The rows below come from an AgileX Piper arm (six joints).
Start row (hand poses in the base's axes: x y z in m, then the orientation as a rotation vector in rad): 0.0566, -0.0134, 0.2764, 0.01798, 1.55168, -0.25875
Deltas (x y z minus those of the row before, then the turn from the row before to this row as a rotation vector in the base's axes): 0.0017, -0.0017, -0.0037, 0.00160, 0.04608, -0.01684; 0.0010, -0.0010, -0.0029, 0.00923, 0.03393, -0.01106; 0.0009, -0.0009, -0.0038, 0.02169, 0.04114, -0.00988; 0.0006, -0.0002, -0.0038, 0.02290, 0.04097, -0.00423; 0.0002, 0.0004, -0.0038, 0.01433, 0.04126, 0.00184; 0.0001, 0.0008, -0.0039, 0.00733, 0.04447, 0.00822; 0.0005, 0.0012, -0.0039, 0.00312, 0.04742, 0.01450; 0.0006, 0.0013, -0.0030, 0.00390, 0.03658, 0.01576; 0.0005, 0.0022, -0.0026, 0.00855, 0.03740, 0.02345; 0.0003, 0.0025, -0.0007, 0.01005, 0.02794, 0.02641; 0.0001, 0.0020, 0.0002, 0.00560, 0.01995, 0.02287; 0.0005, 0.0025, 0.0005, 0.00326, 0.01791, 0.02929; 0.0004, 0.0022, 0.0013, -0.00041, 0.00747, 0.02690; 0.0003, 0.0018, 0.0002, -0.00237, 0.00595, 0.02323; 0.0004, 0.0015, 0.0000, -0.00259, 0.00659, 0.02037; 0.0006, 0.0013, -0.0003, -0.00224, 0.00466, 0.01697; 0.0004, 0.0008, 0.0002, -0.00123, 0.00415, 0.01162; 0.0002, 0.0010, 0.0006, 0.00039, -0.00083, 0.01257
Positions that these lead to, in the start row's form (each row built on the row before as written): 0.0583, -0.0151, 0.2727, 0.02651, 1.59812, -0.27288; 0.0593, -0.0161, 0.2698, 0.03802, 1.63338, -0.27583; 0.0602, -0.0170, 0.2660, 0.05725, 1.67750, -0.26801; 0.0608, -0.0172, 0.2622, 0.07285, 1.72145, -0.25467; 0.0610, -0.0168, 0.2584, 0.07699, 1.76441, -0.24398; 0.0611, -0.0160, 0.2545, 0.07005, 1.80959, -0.23486; 0.0616, -0.0148, 0.2506, 0.05394, 1.85707, -0.22506; 0.0622, -0.0135, 0.2476, 0.03809, 1.89373, -0.21274; 0.0627, -0.0113, 0.2450, 0.01780, 1.93142, -0.19056; 0.0630, -0.0088, 0.2443, -0.00371, 1.95947, -0.16425; 0.0631, -0.0068, 0.2445, -0.02416, 1.97902, -0.14419; 0.0636, -0.0043, 0.2450, -0.05246, 1.99584, -0.12209; 0.0640, -0.0021, 0.2463, -0.08010, 2.00184, -0.10513; 0.0643, -0.0003, 0.2465, -0.10527, 2.00621, -0.09248; 0.0647, 0.0012, 0.2465, -0.12779, 2.01122, -0.08182; 0.0653, 0.0025, 0.2462, -0.14657, 2.01444, -0.07304; 0.0657, 0.0033, 0.2464, -0.15931, 2.01754, -0.06665; 0.0659, 0.0043, 0.2470, -0.17167, 2.01553, -0.05836
